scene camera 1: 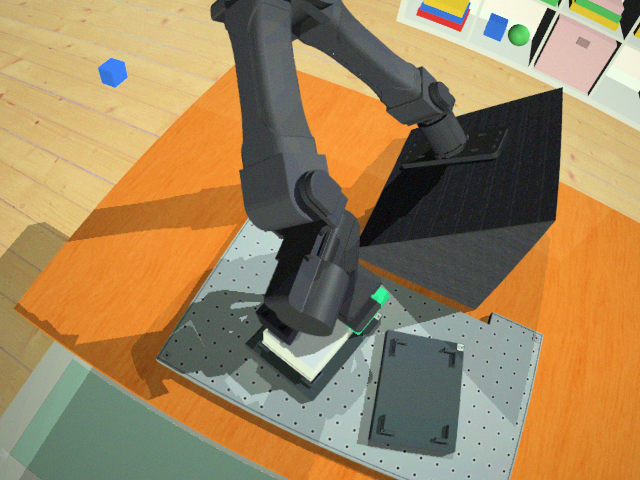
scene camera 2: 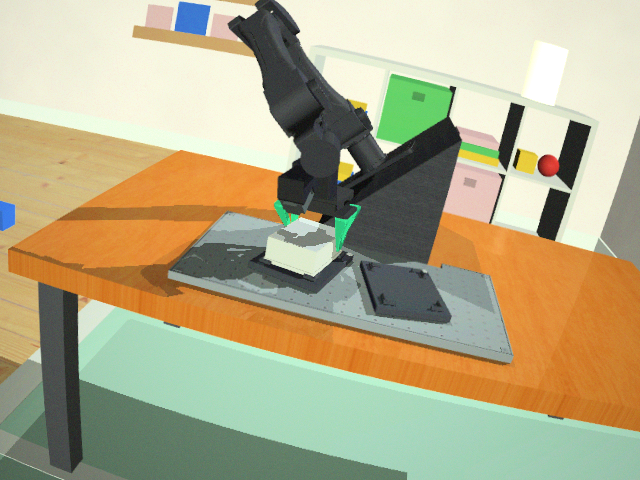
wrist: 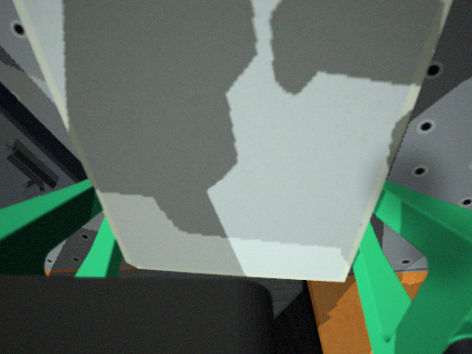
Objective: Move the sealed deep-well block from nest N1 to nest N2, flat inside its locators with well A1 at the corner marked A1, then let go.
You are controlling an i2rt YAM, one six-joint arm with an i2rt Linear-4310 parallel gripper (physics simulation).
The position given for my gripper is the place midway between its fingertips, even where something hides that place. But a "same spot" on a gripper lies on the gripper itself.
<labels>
my gripper: scene camera 1; scene camera 2; wrist 236, 177
white deep-well block: scene camera 1; scene camera 2; wrist 248, 145
same spot on my gripper: (scene camera 1: 375, 303) = (scene camera 2: 352, 206)
same spot on white deep-well block: (scene camera 1: 309, 354) = (scene camera 2: 310, 246)
</labels>
